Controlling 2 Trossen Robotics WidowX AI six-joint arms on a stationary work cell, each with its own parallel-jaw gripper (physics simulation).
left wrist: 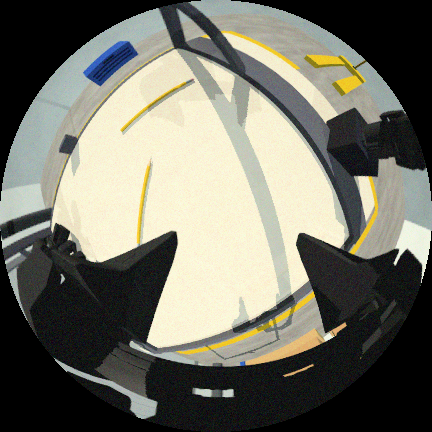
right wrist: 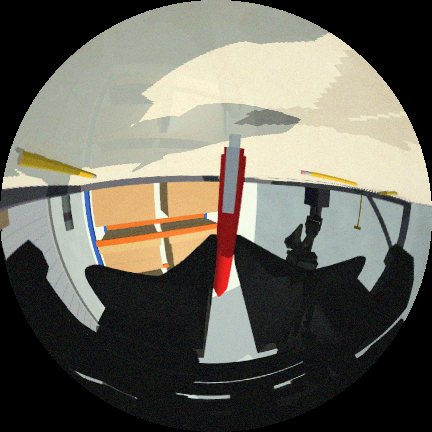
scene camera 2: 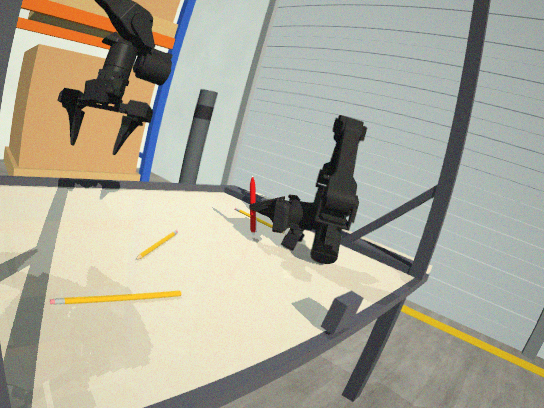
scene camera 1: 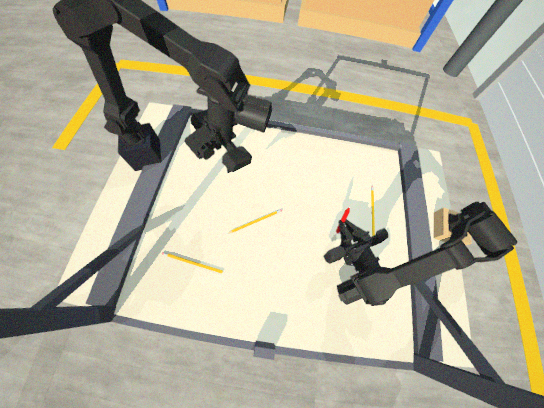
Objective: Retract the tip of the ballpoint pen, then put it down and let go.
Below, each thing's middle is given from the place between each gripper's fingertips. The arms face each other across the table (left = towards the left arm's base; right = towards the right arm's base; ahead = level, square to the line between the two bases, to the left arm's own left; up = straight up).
I see the small grey block (scene camera 2: 343, 309) 430 mm behind my left hand, 240 mm to the right of it and 120 mm below it.
I see my right gripper 38 cm past the small grey block, 14 cm to the right of it and 4 cm above it.
